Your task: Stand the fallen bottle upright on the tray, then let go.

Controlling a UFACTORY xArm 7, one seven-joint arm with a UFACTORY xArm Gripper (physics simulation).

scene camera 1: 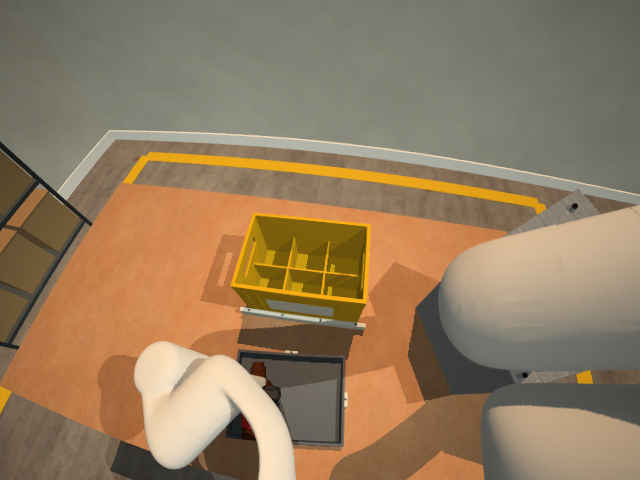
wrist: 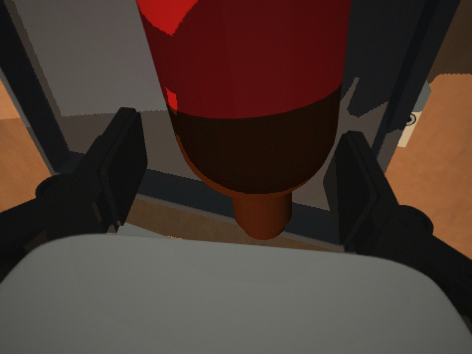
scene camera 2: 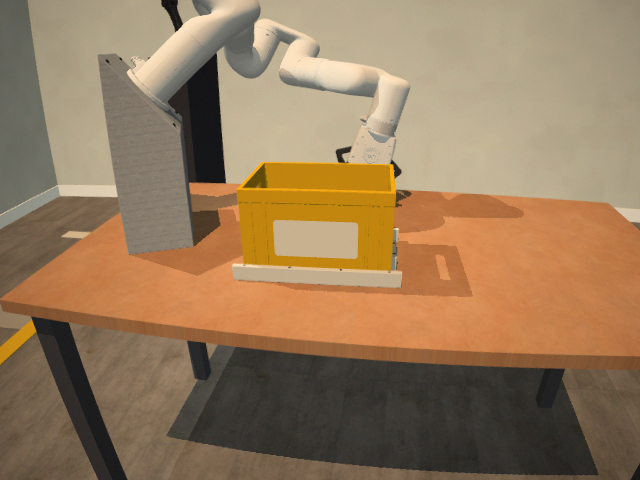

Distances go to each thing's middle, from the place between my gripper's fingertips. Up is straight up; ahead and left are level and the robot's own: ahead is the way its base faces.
Scene:
I see the brown bottle (wrist: 254, 100) 10 mm behind my hand, 20 mm to the left of it and 10 mm below it.

